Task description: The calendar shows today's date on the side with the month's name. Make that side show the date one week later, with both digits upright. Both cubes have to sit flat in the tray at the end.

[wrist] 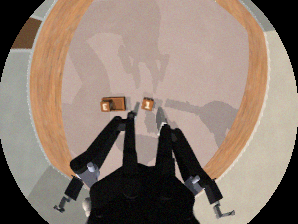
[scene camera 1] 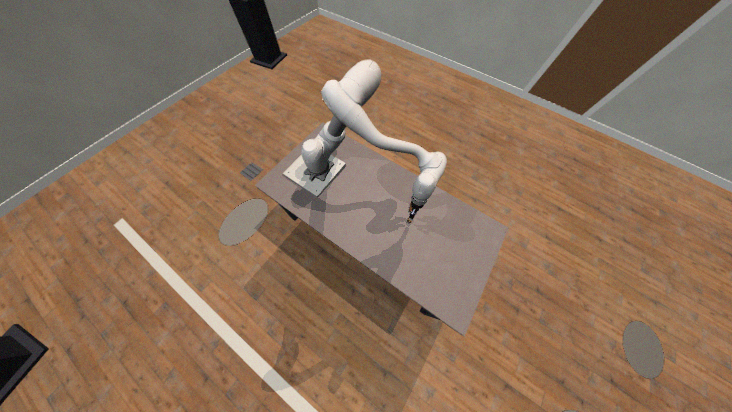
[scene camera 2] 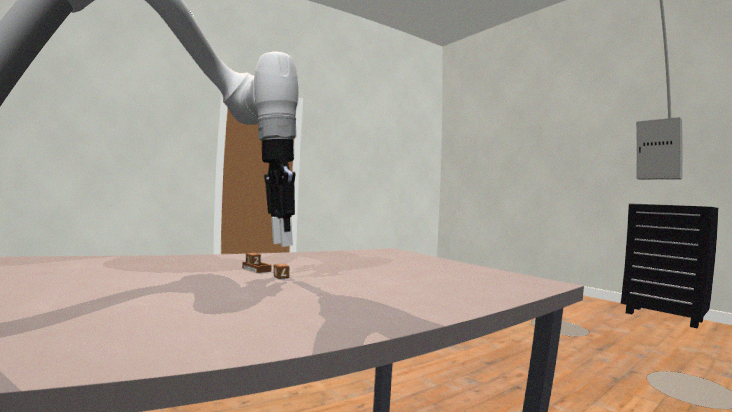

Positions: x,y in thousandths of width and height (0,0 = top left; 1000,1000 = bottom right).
Observation:
I see my gripper (scene camera 2: 386,593).
My gripper is seen too in the wrist view (wrist: 498,489).

